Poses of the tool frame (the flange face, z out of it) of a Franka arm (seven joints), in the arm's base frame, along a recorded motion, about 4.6 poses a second.
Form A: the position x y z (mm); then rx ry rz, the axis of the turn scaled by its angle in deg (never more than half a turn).
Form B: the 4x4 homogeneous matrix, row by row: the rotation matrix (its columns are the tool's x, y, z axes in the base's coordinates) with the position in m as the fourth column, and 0 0 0 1 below. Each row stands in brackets. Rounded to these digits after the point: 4 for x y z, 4 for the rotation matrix.
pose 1, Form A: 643.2 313.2 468.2 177.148 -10.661 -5.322
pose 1, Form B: [[0.9910 -0.1185 -0.0624 0.6432], [-0.1210 -0.9919 -0.0391 0.3132], [-0.0572 0.0463 -0.9973 0.4682], [0 0 0 1]]
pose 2, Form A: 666.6 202.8 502.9 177.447 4.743 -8.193
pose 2, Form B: [[0.9943 0.0551 -0.0910 0.6666], [0.0514 -0.9978 -0.0425 0.2028], [-0.0931 0.0376 -0.9949 0.5029], [0 0 0 1]]
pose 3, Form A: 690.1 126.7 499.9 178.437 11.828 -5.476
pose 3, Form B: [[0.9894 0.1324 -0.0598 0.6901], [0.1313 -0.9911 -0.0230 0.1267], [-0.0623 0.0149 -0.9979 0.4999], [0 0 0 1]]
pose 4, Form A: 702.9 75.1 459.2 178.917 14.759 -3.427
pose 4, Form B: [[0.9858 0.1640 -0.0374 0.7029], [0.1637 -0.9865 -0.0108 0.0751], [-0.0387 0.0046 -0.9992 0.4592], [0 0 0 1]]
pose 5, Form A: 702.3 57.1 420.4 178.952 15.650 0.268
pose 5, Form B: [[0.9848 0.1736 0.0035 0.7023], [0.1736 -0.9848 -0.0061 0.0571], [0.0024 0.0066 -1.0000 0.4204], [0 0 0 1]]
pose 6, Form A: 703.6 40.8 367.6 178.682 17.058 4.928
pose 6, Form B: [[0.9804 0.1889 0.0553 0.7036], [0.1893 -0.9819 -0.0024 0.0408], [0.0539 0.0128 -0.9985 0.3676], [0 0 0 1]]
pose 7, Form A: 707.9 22.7 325.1 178.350 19.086 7.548
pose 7, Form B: [[0.9739 0.2109 0.0844 0.7079], [0.2116 -0.9774 0.0007 0.0227], [0.0827 0.0171 -0.9964 0.3251], [0 0 0 1]]
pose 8, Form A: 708.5 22.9 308.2 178.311 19.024 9.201
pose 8, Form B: [[0.9723 0.2100 0.1026 0.7085], [0.2108 -0.9775 0.0032 0.0229], [0.1010 0.0185 -0.9947 0.3082], [0 0 0 1]]
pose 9, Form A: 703.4 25.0 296.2 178.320 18.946 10.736
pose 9, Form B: [[0.9706 0.2090 0.1193 0.7034], [0.2097 -0.9777 0.0065 0.0250], [0.1180 0.0188 -0.9928 0.2962], [0 0 0 1]]
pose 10, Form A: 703.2 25.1 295.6 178.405 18.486 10.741
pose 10, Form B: [[0.9717 0.2040 0.1193 0.7032], [0.2046 -0.9788 0.0068 0.0251], [0.1181 0.0178 -0.9928 0.2956], [0 0 0 1]]
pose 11, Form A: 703.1 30.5 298.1 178.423 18.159 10.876
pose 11, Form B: [[0.9722 0.2004 0.1208 0.7031], [0.2011 -0.9796 0.0066 0.0305], [0.1196 0.0179 -0.9927 0.2981], [0 0 0 1]]
